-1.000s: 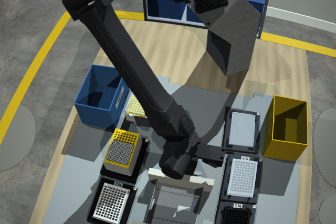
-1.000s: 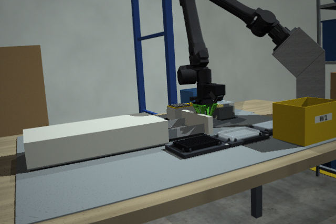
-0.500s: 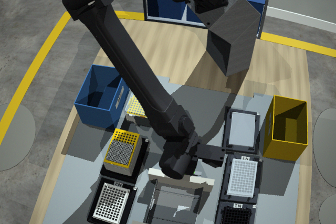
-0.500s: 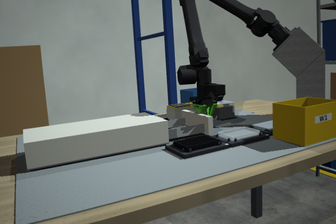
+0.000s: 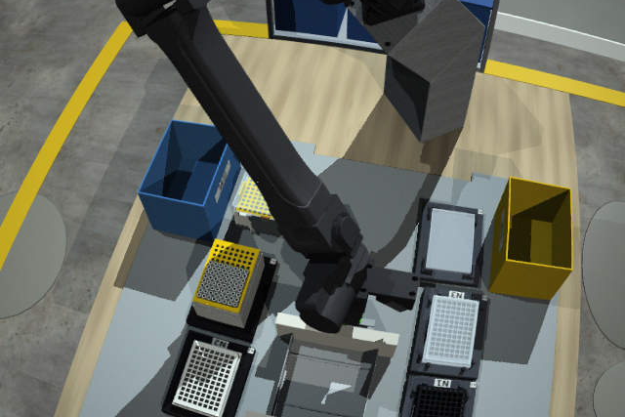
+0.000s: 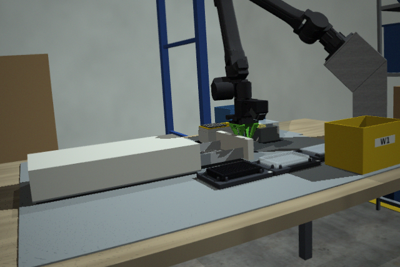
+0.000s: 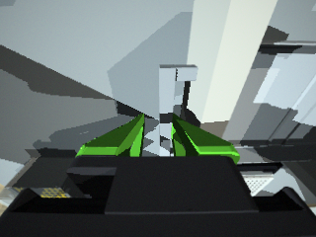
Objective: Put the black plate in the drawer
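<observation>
Now: hand 200 mm short of the black plate, 150 mm to the right of it and 20 mm above it. Also, from my hand: yellow tube rack: 60 mm behind, 190 mm to the right, 20 mm above; then clear plate: 30 mm ahead, 190 mm to the left, 20 mm below; then drawer: 160 mm ahead, 30 mm to the right, 10 mm below.
</observation>
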